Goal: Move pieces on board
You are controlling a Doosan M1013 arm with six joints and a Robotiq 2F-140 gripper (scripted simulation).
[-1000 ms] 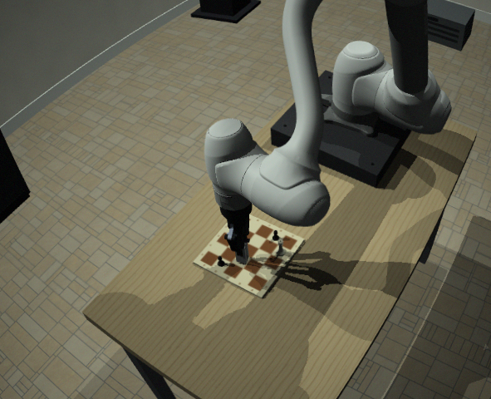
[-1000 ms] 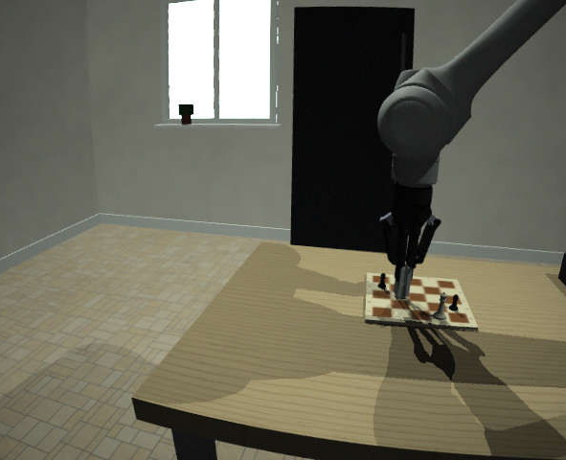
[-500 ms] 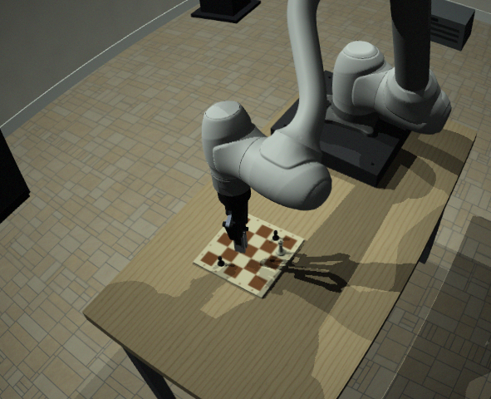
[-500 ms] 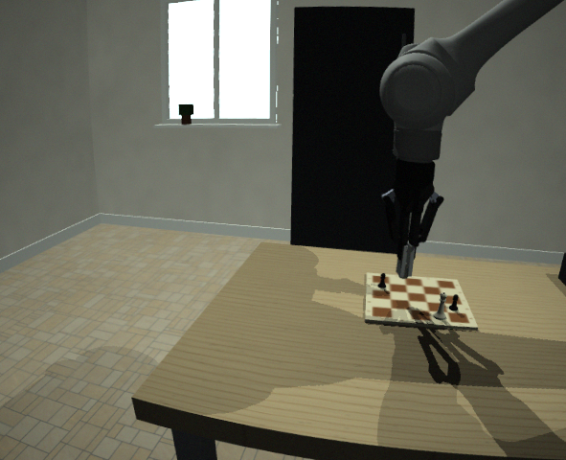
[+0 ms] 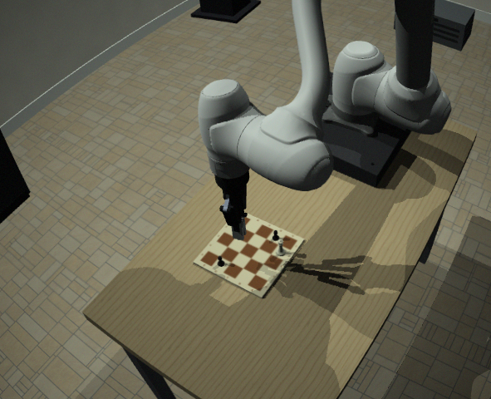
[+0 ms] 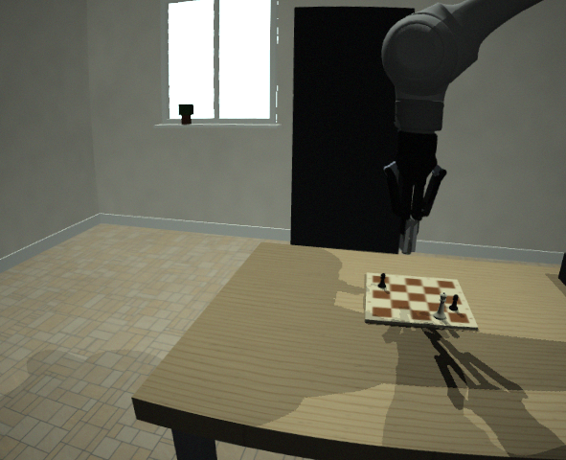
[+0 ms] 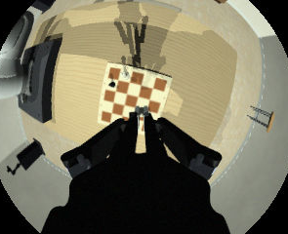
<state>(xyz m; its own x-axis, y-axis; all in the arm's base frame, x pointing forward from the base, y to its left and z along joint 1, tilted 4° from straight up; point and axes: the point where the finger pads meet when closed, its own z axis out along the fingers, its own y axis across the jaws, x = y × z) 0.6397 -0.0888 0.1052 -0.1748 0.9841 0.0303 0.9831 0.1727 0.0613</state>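
My hand is 4 cm past the small chessboard and 14 cm above it. The rest, counted from my hand: tall white piece 7 cm behind, 8 cm to the left, 11 cm below; small white piece 3 cm below.
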